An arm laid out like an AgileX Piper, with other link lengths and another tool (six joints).
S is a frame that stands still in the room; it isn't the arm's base.
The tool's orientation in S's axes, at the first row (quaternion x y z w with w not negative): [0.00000 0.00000 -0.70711 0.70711]
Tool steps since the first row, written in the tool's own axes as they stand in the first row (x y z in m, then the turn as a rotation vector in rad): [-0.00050 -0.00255 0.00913 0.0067 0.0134 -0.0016]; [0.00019 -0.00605 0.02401 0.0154 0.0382 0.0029]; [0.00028 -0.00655 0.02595 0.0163 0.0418 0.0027]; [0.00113 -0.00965 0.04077 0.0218 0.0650 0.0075]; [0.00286 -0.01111 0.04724 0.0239 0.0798 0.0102]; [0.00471 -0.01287 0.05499 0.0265 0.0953 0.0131]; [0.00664 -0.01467 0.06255 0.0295 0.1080 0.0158]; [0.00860 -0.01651 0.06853 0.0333 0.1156 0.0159]
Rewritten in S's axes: [-0.00255 0.00050 0.00913 0.0134 -0.0067 -0.0016]; [-0.00605 -0.00019 0.02401 0.0382 -0.0154 0.0029]; [-0.00655 -0.00028 0.02595 0.0418 -0.0163 0.0027]; [-0.00965 -0.00113 0.04077 0.0650 -0.0218 0.0075]; [-0.01111 -0.00286 0.04724 0.0798 -0.0239 0.0102]; [-0.01287 -0.00471 0.05499 0.0953 -0.0265 0.0131]; [-0.01467 -0.00664 0.06255 0.1080 -0.0295 0.0158]; [-0.01651 -0.00860 0.06853 0.1156 -0.0333 0.0159]
